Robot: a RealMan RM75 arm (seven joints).
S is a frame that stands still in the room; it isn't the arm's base.
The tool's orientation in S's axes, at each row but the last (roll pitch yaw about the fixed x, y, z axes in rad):
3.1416 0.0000 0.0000
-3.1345 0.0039 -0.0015
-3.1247 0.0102 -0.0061
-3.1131 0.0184 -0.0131
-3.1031 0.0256 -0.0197
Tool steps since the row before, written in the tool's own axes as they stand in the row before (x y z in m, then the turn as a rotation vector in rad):
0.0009 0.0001 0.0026 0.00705 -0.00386 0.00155
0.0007 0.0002 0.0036 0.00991 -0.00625 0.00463
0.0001 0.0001 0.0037 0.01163 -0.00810 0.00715
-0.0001 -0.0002 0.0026 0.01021 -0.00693 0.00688
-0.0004 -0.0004 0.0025 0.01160 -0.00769 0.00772
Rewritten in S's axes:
0.0009 -0.0001 -0.0026 0.00705 0.00386 -0.00155
0.0007 -0.0002 -0.0036 0.00990 0.00627 -0.00462
0.0001 0.0000 -0.0037 0.01161 0.00815 -0.00713
-0.0001 0.0003 -0.0026 0.01018 0.00699 -0.00687
-0.0005 0.0005 -0.0025 0.01156 0.00776 -0.00771

